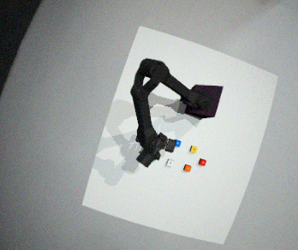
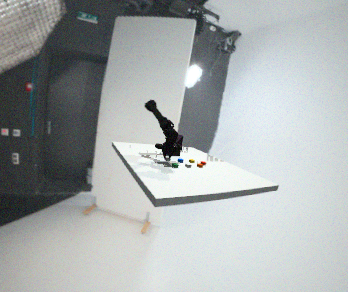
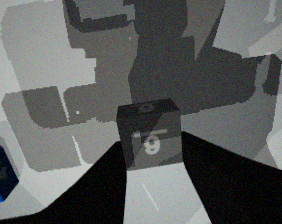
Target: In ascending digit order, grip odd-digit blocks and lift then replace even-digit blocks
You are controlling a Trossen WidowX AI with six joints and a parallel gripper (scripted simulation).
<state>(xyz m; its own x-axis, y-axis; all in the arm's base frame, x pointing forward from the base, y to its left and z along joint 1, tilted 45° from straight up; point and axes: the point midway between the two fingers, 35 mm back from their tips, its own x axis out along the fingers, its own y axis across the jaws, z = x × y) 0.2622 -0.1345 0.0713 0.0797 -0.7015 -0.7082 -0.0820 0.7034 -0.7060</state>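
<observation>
My gripper tip is now 10 cm short of the green block, 2 cm to the right of it and 1 cm above it. From my gripper tip the other things lie so: grey block: 1 cm ahead; then white block: 9 cm ahead, 13 cm to the left, 1 cm below; then blue block: 2 cm behind, 12 cm to the left, 1 cm below.
</observation>
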